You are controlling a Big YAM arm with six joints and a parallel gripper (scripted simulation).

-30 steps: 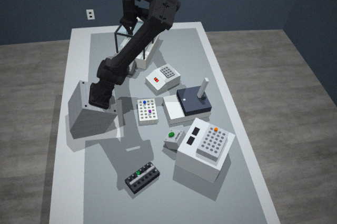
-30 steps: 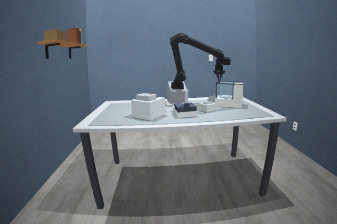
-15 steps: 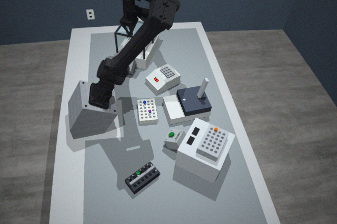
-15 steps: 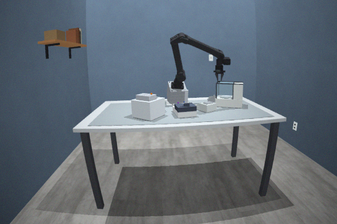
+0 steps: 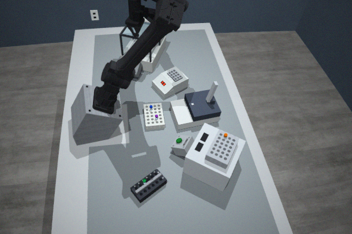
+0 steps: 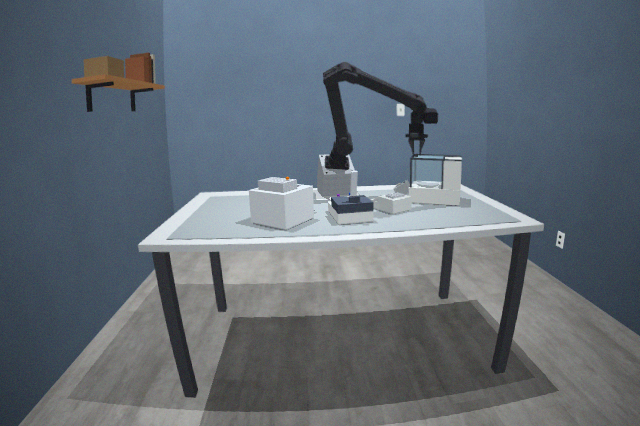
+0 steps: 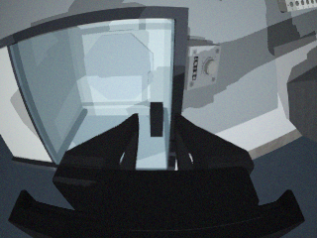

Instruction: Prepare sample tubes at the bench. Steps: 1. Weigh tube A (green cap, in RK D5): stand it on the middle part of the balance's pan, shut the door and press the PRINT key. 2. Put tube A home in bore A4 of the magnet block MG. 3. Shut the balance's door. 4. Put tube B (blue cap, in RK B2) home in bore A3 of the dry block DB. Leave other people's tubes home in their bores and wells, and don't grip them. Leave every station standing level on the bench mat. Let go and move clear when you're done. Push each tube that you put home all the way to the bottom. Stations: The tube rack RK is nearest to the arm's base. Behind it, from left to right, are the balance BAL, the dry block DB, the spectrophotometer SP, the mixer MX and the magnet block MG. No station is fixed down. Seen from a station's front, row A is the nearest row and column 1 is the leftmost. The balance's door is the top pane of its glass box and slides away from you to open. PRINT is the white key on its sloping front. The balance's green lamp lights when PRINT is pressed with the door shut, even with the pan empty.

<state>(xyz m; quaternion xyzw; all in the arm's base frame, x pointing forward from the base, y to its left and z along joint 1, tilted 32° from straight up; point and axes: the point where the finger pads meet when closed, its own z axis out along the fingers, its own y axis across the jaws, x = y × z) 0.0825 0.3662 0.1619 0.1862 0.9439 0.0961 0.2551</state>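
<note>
My gripper is now 3 cm to the right of the balance door, 1 cm short of it and 1 cm above it. Also, from my hand: white tube rack: 35 cm to the right, 21 cm below, 8 cm ahead; dry block DB: 19 cm below, 17 cm ahead, 15 cm to the right; tube B: 33 cm to the right, 20 cm below, 6 cm ahead.
</note>
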